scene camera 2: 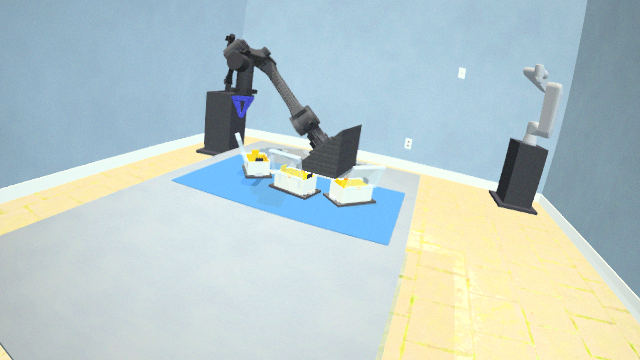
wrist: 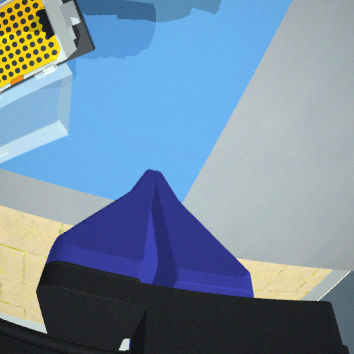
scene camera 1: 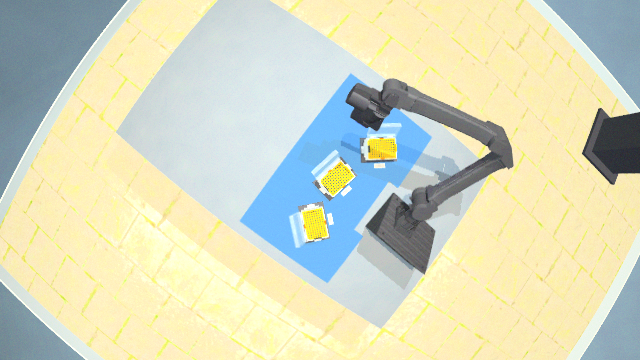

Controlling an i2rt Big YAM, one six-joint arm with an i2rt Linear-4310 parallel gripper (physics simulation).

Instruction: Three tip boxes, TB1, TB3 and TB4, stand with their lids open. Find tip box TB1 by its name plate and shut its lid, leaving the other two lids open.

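Frame: origin at the arm's base, x ahead, y left, z up, level; centimetres.
Seen in the pictures: gripper, fingertip midpoint: [scene camera 2: 241,117] [wrist: 150,180] [scene camera 1: 358,119]; arm's base, origin of the base link: [scene camera 2: 323,147] [scene camera 1: 402,222].
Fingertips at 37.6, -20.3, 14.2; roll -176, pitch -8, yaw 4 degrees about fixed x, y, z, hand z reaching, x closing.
Observation:
Pixels of each thing's middle, then the offset from my fingertips to it, as dx, dy, dz. Level surfaces: height alone.
- Tip box TB1, body centre: [scene camera 2: 257,156] [scene camera 1: 382,148] -15.1, -0.2, -17.2
- middle box, body centre: [scene camera 2: 297,179] [scene camera 1: 338,181] -7.4, +20.1, -20.3
- third box, body centre: [scene camera 2: 349,189] [scene camera 1: 317,222] -9.5, +38.5, -20.3
- blue mat, its level: dz -23.6
Tip box TB1 [scene camera 1: 382,149] [scene camera 2: 257,166] [wrist: 22,45] is the upper right box in scene camera 1, white with yellow tips. Its name plate [scene camera 1: 379,165] is too small to read. Its clear lid [scene camera 1: 385,131] [scene camera 2: 240,146] [wrist: 35,115] stands open. The middle box [scene camera 1: 337,178] [scene camera 2: 295,182] and the third box [scene camera 1: 314,223] [scene camera 2: 351,192] also have open lids; which is TB3 and which TB4 cannot be told. My gripper [scene camera 2: 241,116] [wrist: 150,180] is shut and empty, above and beyond TB1's lid side, apart from the lid. In scene camera 1 the arm hides its fingertips.
The boxes stand on a blue mat [scene camera 1: 280,220] [scene camera 2: 370,225]. My arm's dark wedge base [scene camera 1: 400,235] [scene camera 2: 335,155] stands beside the mat, on the name plate side of the boxes. A black pedestal [scene camera 2: 218,120] and another pedestal [scene camera 2: 525,170] with a pale arm stand farther off.

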